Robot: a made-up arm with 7 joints.
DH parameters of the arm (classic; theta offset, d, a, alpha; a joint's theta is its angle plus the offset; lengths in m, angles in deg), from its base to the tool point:
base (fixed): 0 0.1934 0 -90
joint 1: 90 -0.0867 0.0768 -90
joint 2: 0 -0.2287 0.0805 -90
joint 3: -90 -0.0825 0.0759 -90
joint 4: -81.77 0 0.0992 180
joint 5: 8.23 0.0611 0.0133 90
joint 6: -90 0.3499 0.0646 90
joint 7: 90 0.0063 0.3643 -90
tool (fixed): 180 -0.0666 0 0
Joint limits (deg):
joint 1: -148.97..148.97
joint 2: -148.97..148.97
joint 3: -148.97..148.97
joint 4: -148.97..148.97
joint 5: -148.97..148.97
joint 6: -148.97..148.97
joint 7: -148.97..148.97
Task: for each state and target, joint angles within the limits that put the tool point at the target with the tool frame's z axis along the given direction. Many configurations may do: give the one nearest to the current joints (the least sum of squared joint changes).
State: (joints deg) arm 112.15 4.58 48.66 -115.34 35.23 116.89 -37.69
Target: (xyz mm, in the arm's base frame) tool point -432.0 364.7 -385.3 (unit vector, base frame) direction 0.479 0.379 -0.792
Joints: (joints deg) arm 74.91 46.37 24.49 -134.55 62.27 79.02 -77.32
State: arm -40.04 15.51 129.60 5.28 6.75 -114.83 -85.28
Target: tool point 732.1 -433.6 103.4 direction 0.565 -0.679 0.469
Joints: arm -55.84 48.90 136.89 3.57 19.83 -128.98 -89.04
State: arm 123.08 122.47 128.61 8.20 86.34 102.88 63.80
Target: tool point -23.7 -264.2 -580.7 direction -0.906 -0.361 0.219
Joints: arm 146.02 100.49 139.00 11.70 91.80 107.84 38.60
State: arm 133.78 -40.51 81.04 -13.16 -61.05 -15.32 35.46
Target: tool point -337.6 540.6 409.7 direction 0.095 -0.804 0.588
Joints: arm 121.85 -9.00 84.58 -4.81 -78.74 -34.98 49.02
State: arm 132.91 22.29 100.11 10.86 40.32 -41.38 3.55
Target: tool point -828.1 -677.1 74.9 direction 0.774 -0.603 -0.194
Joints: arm 114.39 25.33 112.05 -0.09 30.74 -92.12 -2.65
